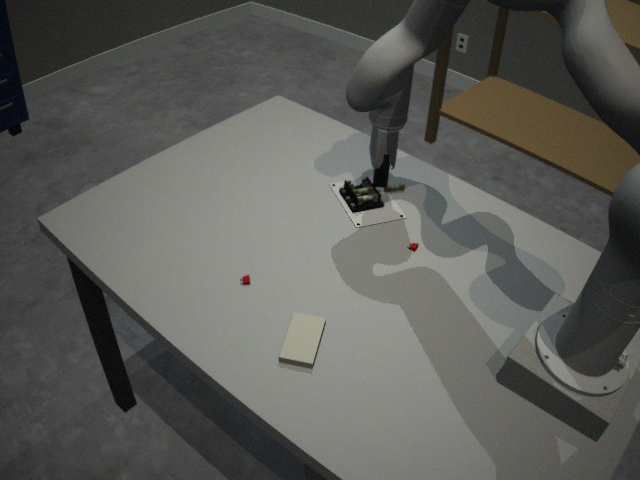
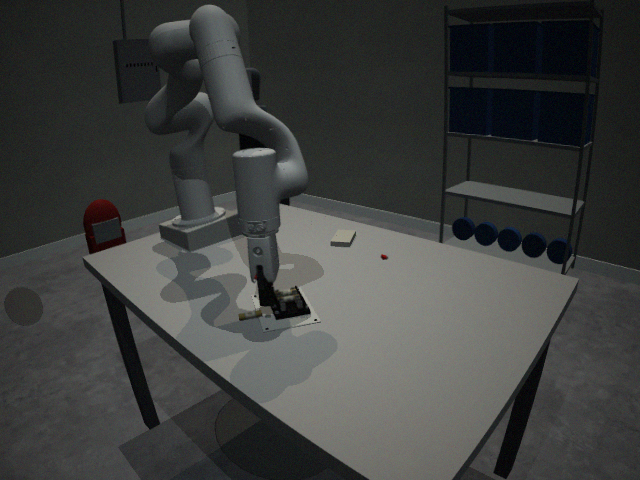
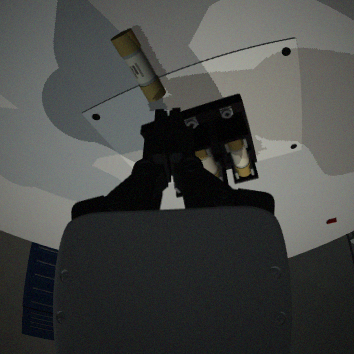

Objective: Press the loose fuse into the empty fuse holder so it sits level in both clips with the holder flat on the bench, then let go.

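The black fuse holder (image 1: 366, 207) (image 2: 297, 313) (image 3: 215, 131) sits on the white plate (image 1: 359, 221) (image 2: 290, 322) (image 3: 280, 90). Two fuses sit side by side in it: one fuse (image 1: 368, 197) (image 3: 240, 159) is at the outer side, another fuse (image 3: 207, 162) beside it is partly covered by my fingers. My gripper (image 1: 381, 183) (image 2: 267, 303) (image 3: 169, 123) is shut and empty, low at the holder's side, hiding the empty position. The loose fuse (image 1: 395, 188) (image 2: 250, 314) (image 3: 138, 66), white with brass caps, lies outside the holder beyond my fingertips, across the plate's edge. Whether the holder is fully flat is unclear.
A small red part (image 1: 413, 246) lies between the plate and the robot base (image 1: 547, 384) (image 2: 180, 235). Another red part (image 1: 245, 280) (image 2: 384, 256) and a cream block (image 1: 302, 338) (image 2: 343, 238) lie farther off on the table (image 1: 180, 206) (image 2: 413, 335).
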